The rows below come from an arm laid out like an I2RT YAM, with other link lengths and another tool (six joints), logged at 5 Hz.
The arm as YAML. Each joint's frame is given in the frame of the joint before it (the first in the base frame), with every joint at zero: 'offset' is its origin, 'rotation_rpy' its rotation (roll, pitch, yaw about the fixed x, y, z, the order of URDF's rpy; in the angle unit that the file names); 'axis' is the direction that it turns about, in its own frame. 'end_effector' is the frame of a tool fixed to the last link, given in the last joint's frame.
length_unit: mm
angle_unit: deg
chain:
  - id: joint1
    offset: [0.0, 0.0, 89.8]
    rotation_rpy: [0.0, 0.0, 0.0]
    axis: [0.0, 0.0, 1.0]
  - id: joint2
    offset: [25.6, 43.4, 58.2]
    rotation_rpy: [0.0, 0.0, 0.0]
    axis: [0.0, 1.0, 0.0]
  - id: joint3
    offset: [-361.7, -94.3, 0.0]
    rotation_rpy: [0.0, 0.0, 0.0]
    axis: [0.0, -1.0, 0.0]
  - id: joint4
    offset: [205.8, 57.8, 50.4]
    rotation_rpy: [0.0, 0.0, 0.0]
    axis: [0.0, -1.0, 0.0]
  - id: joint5
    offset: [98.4, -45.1, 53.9]
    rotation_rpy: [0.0, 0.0, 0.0]
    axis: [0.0, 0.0, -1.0]
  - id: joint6
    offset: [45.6, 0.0, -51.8]
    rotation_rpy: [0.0, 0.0, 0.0]
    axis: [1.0, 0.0, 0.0]
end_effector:
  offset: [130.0, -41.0, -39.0]
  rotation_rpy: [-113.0, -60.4, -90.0]
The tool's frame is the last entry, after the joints.
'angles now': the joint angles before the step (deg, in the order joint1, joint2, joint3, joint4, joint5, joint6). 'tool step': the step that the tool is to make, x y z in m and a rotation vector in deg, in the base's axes. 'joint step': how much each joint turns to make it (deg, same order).
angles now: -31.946 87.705 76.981 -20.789 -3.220 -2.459
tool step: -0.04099 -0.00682 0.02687 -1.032 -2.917 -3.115
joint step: -4.512 -5.161 -0.143 -2.027 -1.601 -0.018
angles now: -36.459 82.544 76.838 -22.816 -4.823 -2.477
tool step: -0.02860 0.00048 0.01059 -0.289 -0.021 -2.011
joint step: -2.543 -2.981 0.506 -3.333 -0.365 -0.445
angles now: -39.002 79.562 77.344 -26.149 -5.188 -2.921
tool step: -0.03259 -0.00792 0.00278 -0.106 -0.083 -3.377
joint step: -4.424 -2.273 -0.834 -1.358 -0.910 -0.521
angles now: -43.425 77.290 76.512 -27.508 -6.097 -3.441
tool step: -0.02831 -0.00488 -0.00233 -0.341 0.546 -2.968
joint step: -3.671 -1.964 -1.671 -0.532 -0.320 -0.892
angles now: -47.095 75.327 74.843 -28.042 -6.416 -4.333
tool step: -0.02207 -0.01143 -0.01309 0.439 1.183 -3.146
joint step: -3.836 -0.096 -2.490 1.188 -0.308 -0.870
